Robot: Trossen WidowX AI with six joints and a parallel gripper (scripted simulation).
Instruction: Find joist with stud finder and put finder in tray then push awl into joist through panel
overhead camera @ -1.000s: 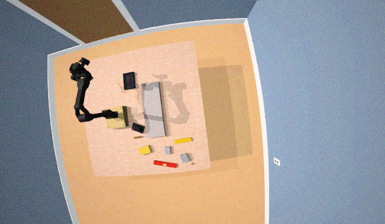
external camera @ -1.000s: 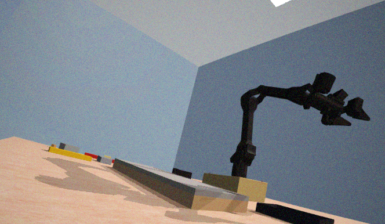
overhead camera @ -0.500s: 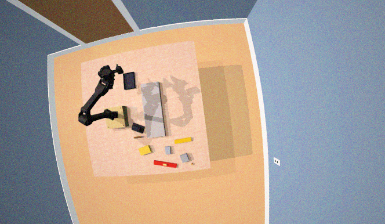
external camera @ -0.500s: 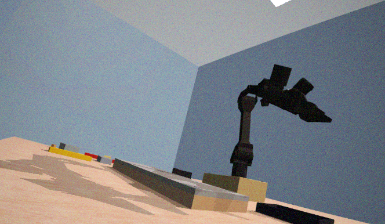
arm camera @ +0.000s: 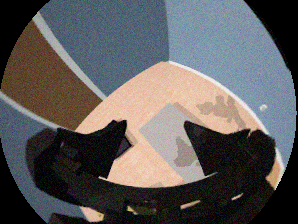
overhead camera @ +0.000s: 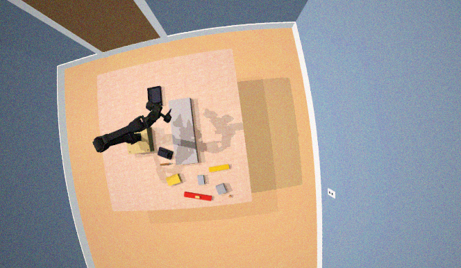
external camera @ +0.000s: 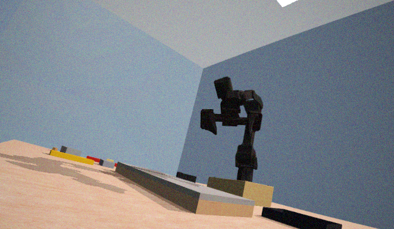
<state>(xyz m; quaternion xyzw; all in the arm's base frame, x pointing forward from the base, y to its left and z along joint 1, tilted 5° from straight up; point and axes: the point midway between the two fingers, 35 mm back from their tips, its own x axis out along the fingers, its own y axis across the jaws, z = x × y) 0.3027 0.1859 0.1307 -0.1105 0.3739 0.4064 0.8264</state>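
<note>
Right now the stud finder is 110 mm behind my gripper tip, 350 mm to the right of it and 150 mm below it. Also, from my gripper tip: green light: 90 mm behind, 360 mm to the right, 140 mm below; dark tray: 180 mm behind, 130 mm to the left, 180 mm below; awl: 100 mm behind, 440 mm to the right, 190 mm below.
</note>
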